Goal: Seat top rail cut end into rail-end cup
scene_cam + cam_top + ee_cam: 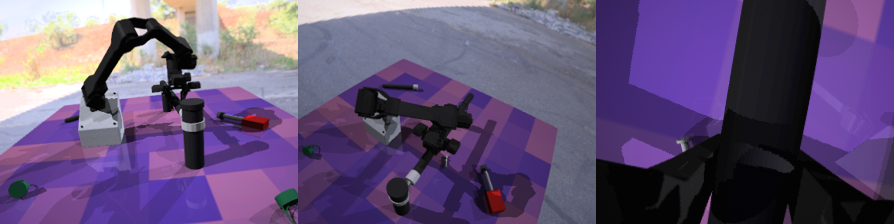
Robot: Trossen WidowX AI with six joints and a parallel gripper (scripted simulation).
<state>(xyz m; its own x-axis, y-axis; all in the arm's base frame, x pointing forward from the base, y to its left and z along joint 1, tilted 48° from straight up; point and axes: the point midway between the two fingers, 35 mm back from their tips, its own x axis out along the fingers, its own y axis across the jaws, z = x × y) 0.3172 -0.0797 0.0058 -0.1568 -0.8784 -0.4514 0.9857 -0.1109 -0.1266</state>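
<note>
Now: gripper tip 10 cm above the small bolt, 5 cm to the right of it and 5 cm short of it. Round my gripper tip: red-handled tool: 27 cm ahead, 10 cm below, 4 cm to the left.
</note>
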